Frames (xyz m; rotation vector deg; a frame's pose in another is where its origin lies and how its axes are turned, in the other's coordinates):
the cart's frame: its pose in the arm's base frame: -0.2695 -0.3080 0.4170 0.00 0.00 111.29
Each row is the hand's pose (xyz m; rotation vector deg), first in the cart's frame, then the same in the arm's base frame.
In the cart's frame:
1: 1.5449 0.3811 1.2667 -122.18 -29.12 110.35
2: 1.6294 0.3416 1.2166 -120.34 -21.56 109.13
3: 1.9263 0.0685 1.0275 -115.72 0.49 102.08
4: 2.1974 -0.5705 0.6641 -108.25 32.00 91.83
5: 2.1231 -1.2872 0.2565 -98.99 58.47 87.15
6: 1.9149 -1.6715 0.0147 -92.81 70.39 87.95
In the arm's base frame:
1: -1.1855 0.9931 1.6837 37.34 97.52 -64.65
2: -1.1794 1.0862 1.6336 42.60 94.80 -68.64
3: -1.0327 1.4620 1.4445 59.98 86.95 -79.10
4: -0.5358 1.9466 1.0811 86.05 70.13 -87.63
5: 0.1590 2.1376 0.6735 104.41 48.85 -87.80
6: 0.5926 2.0831 0.4317 109.51 36.57 -85.76

